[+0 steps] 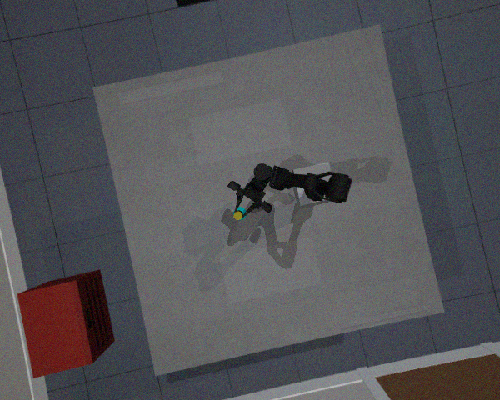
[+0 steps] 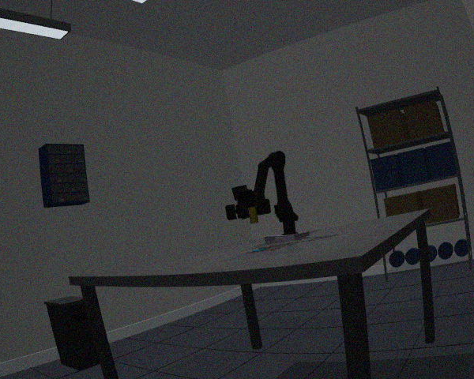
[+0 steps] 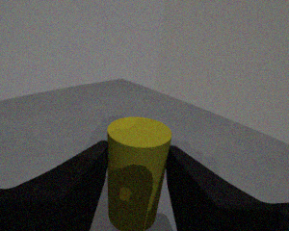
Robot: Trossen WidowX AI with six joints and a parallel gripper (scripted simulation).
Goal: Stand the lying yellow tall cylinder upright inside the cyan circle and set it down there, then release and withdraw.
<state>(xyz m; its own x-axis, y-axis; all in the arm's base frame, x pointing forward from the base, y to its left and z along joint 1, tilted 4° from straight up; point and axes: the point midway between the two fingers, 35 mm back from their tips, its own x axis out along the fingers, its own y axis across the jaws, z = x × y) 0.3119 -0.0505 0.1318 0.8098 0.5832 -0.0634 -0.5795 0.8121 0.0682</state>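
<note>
Now: gripper tip 160 mm above the cyan circle. Also, from my gripper tip: yellow tall cylinder 20 mm below.
</note>
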